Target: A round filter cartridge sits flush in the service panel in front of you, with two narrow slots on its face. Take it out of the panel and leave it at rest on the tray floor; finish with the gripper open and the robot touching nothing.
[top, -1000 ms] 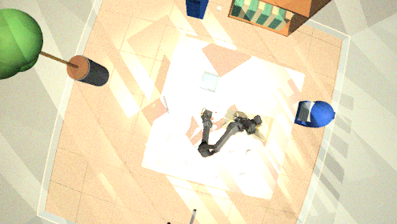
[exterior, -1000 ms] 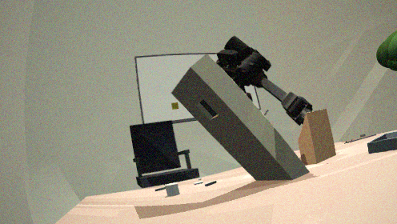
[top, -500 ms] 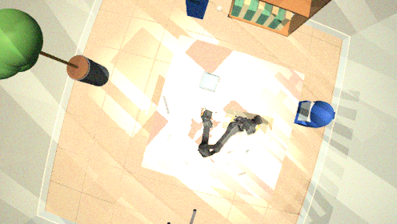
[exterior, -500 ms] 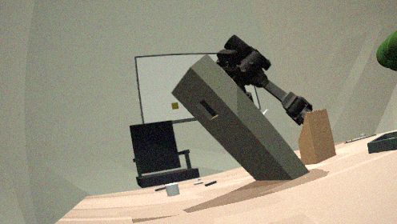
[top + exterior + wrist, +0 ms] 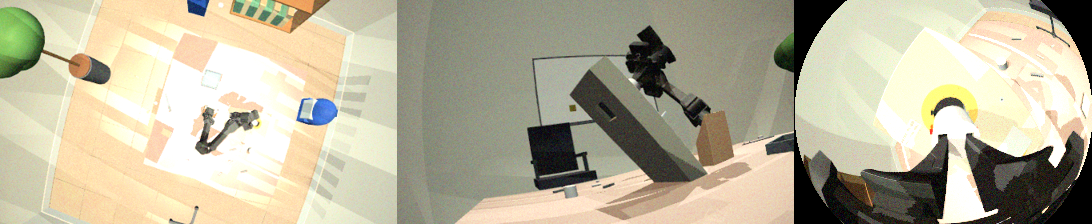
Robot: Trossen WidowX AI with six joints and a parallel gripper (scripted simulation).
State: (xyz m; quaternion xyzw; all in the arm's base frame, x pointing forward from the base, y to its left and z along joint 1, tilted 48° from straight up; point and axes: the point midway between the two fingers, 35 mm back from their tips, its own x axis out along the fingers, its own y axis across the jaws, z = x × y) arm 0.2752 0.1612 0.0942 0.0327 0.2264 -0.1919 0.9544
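Now: the service panel 1 cm ahead of my gripper tip and 11 cm below it. The rest, counted from my gripper tip: round filter cartridge 1 cm ahead, 1 cm below; tray 39 cm behind, 23 cm to the left, 28 cm below.
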